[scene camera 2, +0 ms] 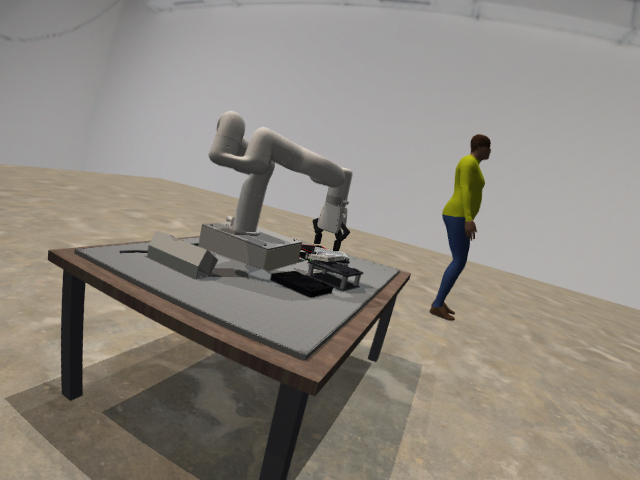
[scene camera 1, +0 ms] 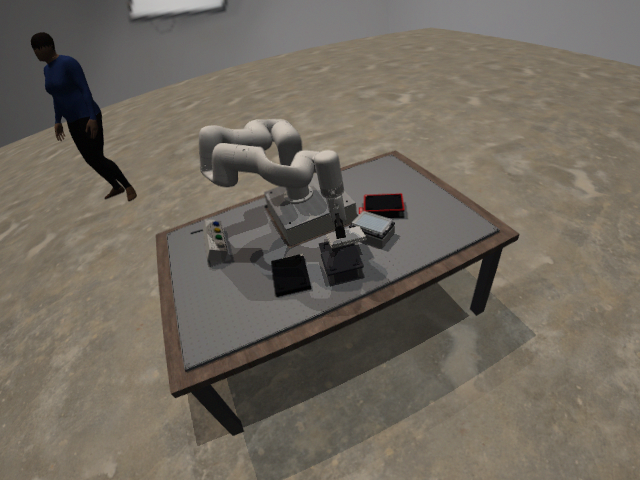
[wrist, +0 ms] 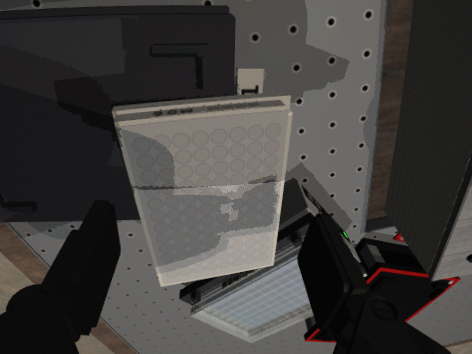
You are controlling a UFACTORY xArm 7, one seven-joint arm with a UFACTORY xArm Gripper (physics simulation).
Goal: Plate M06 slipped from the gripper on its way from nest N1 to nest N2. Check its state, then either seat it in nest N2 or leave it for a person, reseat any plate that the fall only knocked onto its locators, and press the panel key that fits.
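Places are measured from the arm's base along level axes (x ahead, y left, z up), in centimetres.
Pixels of known places: gripper, fingertip midpoint: [scene camera 2: 326,247] [scene camera 1: 339,229] [wrist: 214,231]; arm's base, origin of the base link: [scene camera 2: 243,231] [scene camera 1: 298,195].
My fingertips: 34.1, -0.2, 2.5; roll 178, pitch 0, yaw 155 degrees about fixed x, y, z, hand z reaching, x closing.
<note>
Ahead of a thing's pixels: the offset from my fingertips to its top centre, as dx, dy, dz.
A pale plate with round wells, likely M06 {+0.7, +1.8, -2.6} [scene camera 1: 347,237] [scene camera 2: 331,256] [wrist: 220,155], lies askew across the edge of a raised dark nest {+6.1, -4.1, -4.4} [scene camera 1: 341,263] [wrist: 65,165], one end overhanging. Its marking is hard to read. Beyond its overhanging end, a clear-topped plate {-0.7, +14.3, -3.6} [scene camera 1: 373,223] [wrist: 255,305] sits at an angle on a grey device; its seating is unclear. My gripper [scene camera 1: 339,233] [scene camera 2: 327,246] [wrist: 214,231] is open and empty above the pale plate, fingers on either side of it in the wrist view. A low black nest {-0.3, -21.4, -8.0} [scene camera 1: 291,275] [scene camera 2: 302,283] bears no visible plate. The key panel {-34.2, -39.7, -2.4} [scene camera 1: 217,253] [scene camera 2: 178,253] has blue, yellow, green and white keys.
A red-rimmed black tray {-11.3, +28.0, -6.2} [scene camera 1: 383,202] stands behind the grey device. The arm's base box [scene camera 1: 310,227] [scene camera 2: 232,248] is behind the nests. A person in blue [scene camera 1: 69,93] and one in yellow-green [scene camera 2: 465,191] stand away from the table.
</note>
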